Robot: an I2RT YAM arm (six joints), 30 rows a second.
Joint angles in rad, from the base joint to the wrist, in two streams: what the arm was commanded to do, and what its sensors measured. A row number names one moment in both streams.
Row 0, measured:
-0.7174, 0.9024, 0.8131, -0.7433, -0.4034, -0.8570
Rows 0 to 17, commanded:
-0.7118, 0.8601, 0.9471, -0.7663, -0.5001, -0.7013
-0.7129, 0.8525, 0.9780, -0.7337, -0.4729, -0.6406
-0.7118, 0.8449, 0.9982, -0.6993, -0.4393, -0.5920
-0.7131, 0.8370, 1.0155, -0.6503, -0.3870, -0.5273
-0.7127, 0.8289, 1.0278, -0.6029, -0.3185, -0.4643
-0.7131, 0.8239, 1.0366, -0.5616, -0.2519, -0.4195
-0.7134, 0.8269, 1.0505, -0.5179, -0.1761, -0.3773
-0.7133, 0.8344, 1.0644, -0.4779, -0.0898, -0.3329
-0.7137, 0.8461, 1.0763, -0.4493, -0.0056, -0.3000
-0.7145, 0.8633, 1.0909, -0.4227, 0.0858, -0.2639
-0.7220, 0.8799, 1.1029, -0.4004, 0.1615, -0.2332
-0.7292, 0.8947, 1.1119, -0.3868, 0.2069, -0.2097
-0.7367, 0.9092, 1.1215, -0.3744, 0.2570, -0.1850
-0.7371, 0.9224, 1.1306, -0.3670, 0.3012, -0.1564
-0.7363, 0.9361, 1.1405, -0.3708, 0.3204, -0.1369
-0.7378, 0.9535, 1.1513, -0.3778, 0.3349, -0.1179
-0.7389, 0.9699, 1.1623, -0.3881, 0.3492, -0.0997
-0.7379, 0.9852, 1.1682, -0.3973, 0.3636, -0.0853
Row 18, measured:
-0.7376, 0.9691, 1.1213, -0.4648, 0.2245, -0.1974
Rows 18 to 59, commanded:
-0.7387, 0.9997, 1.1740, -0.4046, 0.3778, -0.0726
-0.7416, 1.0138, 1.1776, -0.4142, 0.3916, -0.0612
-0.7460, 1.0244, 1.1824, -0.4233, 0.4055, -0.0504
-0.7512, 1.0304, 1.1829, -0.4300, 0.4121, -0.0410
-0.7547, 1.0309, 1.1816, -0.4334, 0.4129, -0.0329
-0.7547, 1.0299, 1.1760, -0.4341, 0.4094, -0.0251
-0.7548, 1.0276, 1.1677, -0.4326, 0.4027, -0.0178
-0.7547, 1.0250, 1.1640, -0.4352, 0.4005, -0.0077
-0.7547, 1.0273, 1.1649, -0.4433, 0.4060, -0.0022
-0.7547, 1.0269, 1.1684, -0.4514, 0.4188, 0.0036
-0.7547, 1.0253, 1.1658, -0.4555, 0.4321, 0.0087
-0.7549, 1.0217, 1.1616, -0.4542, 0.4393, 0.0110
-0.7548, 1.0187, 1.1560, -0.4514, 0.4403, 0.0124
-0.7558, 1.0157, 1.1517, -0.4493, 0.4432, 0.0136
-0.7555, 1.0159, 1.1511, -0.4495, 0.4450, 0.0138
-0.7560, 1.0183, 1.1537, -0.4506, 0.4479, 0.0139
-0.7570, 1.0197, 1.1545, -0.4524, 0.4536, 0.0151
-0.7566, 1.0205, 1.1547, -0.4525, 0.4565, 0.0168
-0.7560, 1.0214, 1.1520, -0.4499, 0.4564, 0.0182
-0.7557, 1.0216, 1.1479, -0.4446, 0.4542, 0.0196
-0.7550, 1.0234, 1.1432, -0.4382, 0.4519, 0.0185
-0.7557, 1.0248, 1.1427, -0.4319, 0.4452, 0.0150
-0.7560, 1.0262, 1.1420, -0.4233, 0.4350, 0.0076
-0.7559, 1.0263, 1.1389, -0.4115, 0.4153, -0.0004
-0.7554, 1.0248, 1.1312, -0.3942, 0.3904, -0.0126
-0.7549, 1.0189, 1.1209, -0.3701, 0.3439, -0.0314
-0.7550, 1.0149, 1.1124, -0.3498, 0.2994, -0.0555
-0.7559, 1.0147, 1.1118, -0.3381, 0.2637, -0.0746
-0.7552, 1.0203, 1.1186, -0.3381, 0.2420, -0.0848
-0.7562, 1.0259, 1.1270, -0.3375, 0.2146, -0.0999
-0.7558, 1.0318, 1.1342, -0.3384, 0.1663, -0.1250
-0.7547, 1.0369, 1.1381, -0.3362, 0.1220, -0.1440
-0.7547, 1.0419, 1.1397, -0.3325, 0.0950, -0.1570
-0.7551, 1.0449, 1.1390, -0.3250, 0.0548, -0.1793
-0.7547, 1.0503, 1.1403, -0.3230, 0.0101, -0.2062
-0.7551, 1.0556, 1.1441, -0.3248, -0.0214, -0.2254
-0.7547, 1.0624, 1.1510, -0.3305, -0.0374, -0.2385
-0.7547, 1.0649, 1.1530, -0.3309, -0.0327, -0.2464
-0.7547, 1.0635, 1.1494, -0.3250, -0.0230, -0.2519
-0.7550, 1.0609, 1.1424, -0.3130, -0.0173, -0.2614
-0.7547, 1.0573, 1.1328, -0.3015, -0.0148, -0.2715
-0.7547, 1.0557, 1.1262, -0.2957, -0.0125, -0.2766
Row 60, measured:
-0.7517, 1.0634, 1.1271, -0.3412, 0.0246, -0.2276
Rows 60 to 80, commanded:
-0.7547, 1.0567, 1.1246, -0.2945, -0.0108, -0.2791
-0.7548, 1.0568, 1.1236, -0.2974, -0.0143, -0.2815
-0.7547, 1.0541, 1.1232, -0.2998, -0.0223, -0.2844
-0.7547, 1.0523, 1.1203, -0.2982, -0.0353, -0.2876
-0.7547, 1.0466, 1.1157, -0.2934, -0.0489, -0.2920
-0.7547, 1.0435, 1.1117, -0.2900, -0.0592, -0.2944
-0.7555, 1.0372, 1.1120, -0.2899, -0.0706, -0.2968
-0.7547, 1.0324, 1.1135, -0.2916, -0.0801, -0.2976
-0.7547, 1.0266, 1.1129, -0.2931, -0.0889, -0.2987
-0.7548, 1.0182, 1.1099, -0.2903, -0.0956, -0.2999
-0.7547, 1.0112, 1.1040, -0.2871, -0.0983, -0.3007
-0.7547, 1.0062, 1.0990, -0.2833, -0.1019, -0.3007
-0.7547, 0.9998, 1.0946, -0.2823, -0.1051, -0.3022
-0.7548, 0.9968, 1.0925, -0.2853, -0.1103, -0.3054
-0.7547, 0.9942, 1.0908, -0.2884, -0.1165, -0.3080
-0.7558, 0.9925, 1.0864, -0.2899, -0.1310, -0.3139
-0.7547, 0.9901, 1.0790, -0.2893, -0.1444, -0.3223
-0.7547, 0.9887, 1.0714, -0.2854, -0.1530, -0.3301
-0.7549, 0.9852, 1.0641, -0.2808, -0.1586, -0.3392
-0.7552, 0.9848, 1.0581, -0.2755, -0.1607, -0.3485
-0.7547, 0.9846, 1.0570, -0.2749, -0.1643, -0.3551
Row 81, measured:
-0.7517, 0.9913, 1.0756, -0.2951, -0.1299, -0.3267
